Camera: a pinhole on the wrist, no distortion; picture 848 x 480 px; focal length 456.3 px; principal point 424.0 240.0 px. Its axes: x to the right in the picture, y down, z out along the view. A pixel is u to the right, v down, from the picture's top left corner.
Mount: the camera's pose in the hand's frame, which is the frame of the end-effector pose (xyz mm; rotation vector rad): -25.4 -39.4 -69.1 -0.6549 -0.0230 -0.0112
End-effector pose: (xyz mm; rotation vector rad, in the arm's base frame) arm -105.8 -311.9 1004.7 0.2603 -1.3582 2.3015
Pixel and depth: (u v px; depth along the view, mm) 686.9 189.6 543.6
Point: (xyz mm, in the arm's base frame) -490.5 -684.8 1122.2
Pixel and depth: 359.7 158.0 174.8
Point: -84.2 -420.8 995.0
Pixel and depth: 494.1 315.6 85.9
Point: -104.7 -317.6 976.1
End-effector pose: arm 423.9 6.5 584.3 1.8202 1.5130 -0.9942
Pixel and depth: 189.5 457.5 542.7
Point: 848.0 -424.3 711.5
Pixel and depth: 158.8 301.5 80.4
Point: 438.0 -27.6 651.6
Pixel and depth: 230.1 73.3 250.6
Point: 418.5 -225.8 593.8
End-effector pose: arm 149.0 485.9 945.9 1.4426 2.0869 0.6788
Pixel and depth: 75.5 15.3 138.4
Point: 236.4 365.0 897.9
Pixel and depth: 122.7 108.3 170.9
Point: 271.9 370.4 911.0
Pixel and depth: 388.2 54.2 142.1
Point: 213.8 457.4 893.3
